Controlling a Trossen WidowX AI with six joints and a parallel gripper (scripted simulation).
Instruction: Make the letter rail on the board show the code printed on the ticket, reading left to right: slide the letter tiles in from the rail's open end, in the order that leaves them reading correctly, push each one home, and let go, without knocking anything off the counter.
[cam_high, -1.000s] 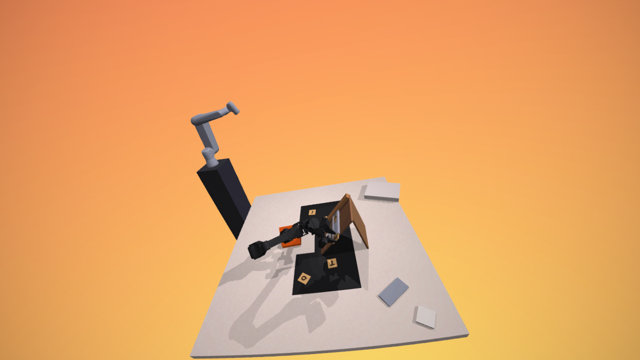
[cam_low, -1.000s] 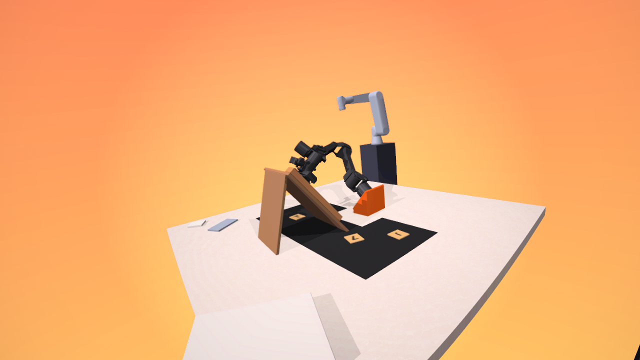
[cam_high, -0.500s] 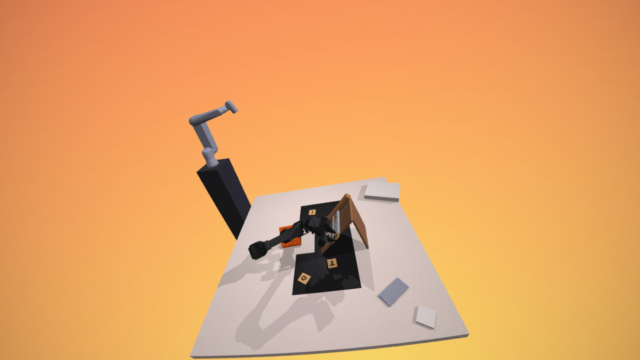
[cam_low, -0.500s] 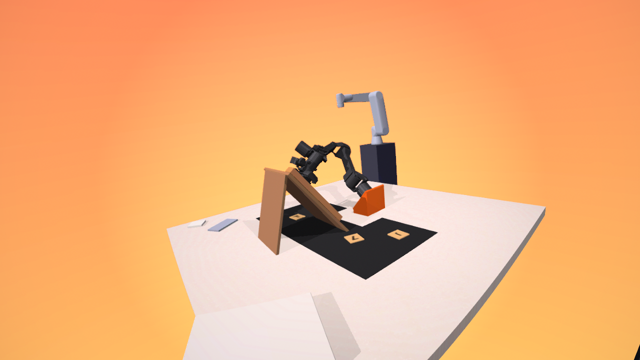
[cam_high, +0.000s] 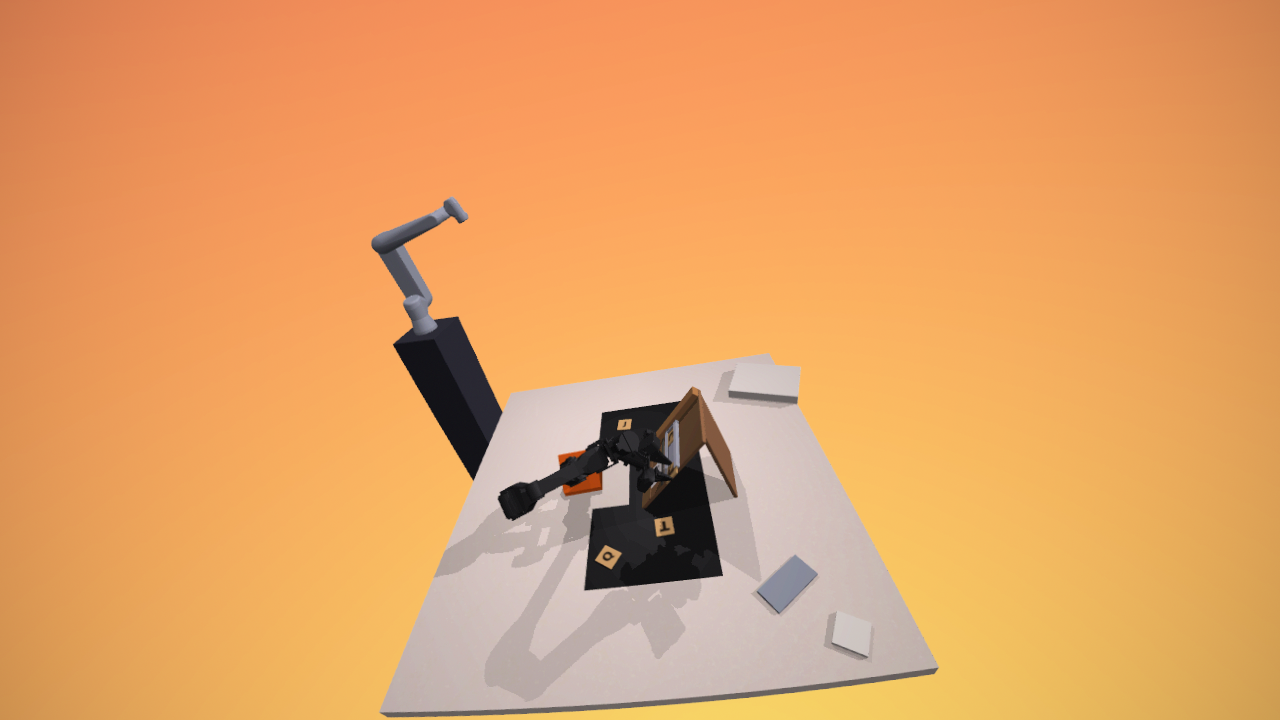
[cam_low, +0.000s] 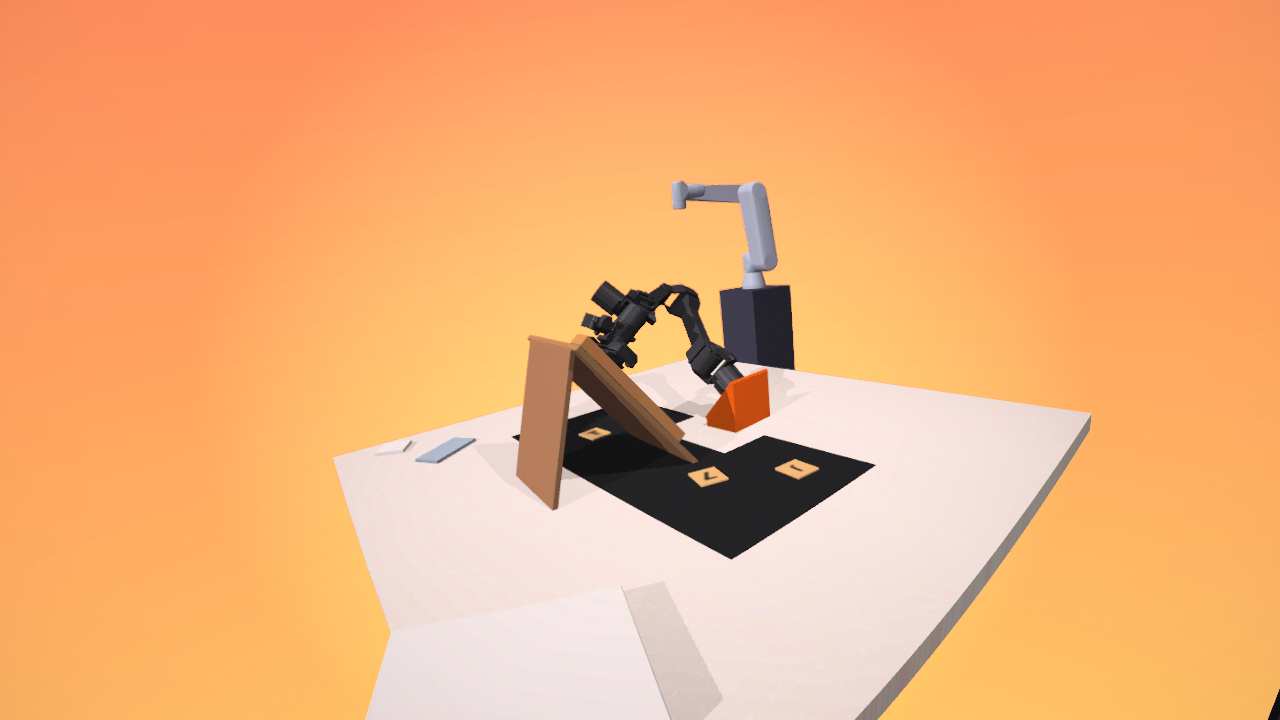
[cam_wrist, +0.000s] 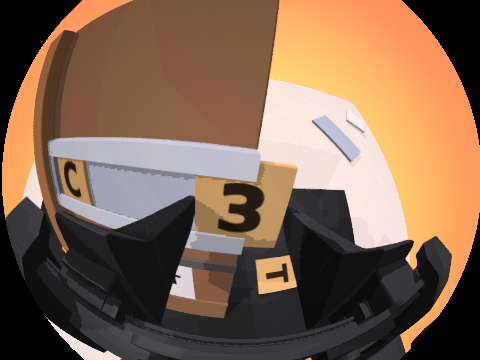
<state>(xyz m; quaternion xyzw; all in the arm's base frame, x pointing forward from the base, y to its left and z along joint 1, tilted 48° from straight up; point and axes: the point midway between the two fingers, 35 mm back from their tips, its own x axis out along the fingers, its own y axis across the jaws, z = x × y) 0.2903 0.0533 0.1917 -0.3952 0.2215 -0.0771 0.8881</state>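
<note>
Now: gripper tip 80 mm above the white ticket, 70 mm to the right of it and 60 mm past it. From my gripper tip the other things lie so: black mat 160 mm below, 140 mm behind, 130 mm to the left; grey slab 290 mm ahead, 250 mm to the right, 160 mm below; white square 410 mm ahead, 380 mm to the right, 160 mm below.
</note>
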